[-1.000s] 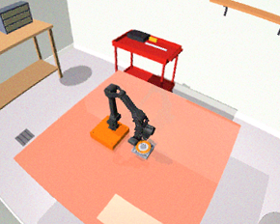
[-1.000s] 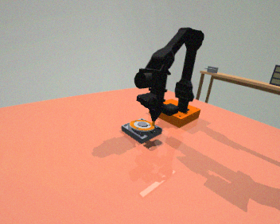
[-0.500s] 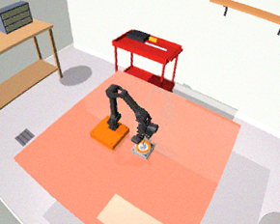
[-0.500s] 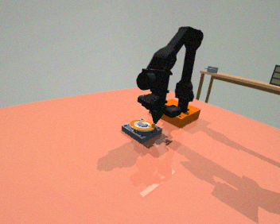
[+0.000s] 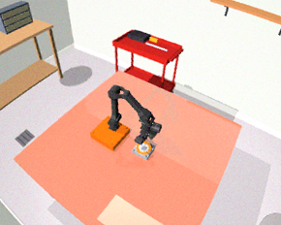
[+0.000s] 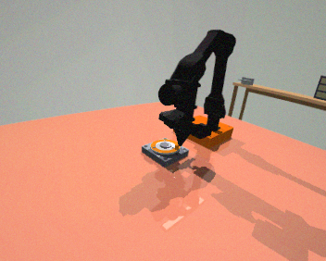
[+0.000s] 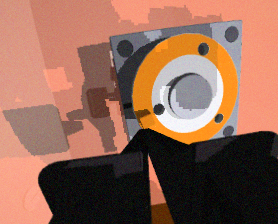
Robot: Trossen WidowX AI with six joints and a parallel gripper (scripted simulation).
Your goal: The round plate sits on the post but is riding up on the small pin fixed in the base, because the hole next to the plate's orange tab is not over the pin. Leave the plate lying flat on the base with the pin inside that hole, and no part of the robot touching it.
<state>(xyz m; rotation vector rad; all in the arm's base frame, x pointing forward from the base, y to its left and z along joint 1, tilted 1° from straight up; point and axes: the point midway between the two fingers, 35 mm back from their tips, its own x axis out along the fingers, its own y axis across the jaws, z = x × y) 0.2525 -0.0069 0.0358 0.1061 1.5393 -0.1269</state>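
Now: the square grey base 50 mm to the right of my gripper tip, 20 mm below it and 20 mm ahead of it.
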